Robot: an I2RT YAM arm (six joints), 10 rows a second.
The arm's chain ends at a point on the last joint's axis. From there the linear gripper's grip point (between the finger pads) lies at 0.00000 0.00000 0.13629 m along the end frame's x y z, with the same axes.
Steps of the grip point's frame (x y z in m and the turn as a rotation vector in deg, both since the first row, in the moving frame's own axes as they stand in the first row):
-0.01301, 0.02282, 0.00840, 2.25, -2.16, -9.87
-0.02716, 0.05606, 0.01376, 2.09, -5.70, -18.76
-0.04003, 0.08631, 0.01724, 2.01, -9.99, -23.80
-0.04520, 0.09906, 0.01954, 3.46, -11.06, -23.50
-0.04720, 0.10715, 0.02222, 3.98, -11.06, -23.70
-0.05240, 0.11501, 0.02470, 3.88, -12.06, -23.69
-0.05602, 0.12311, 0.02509, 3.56, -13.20, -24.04
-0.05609, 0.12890, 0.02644, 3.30, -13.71, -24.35
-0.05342, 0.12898, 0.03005, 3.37, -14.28, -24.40
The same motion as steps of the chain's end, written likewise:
-0.00744, 0.02770, 0.00860, 2.25, -2.16, -9.87
-0.01306, 0.05874, 0.01452, 2.09, -5.70, -18.76
-0.01609, 0.08608, 0.01936, 2.01, -9.99, -23.80
-0.01814, 0.10170, 0.02228, 3.46, -11.06, -23.50
-0.01989, 0.11094, 0.02504, 3.98, -11.06, -23.70
-0.02288, 0.11808, 0.02797, 3.88, -12.06, -23.69
-0.02408, 0.12479, 0.02890, 3.56, -13.20, -24.04
-0.02314, 0.12965, 0.03049, 3.30, -13.71, -24.35
-0.01916, 0.12959, 0.03443, 3.37, -14.28, -24.40

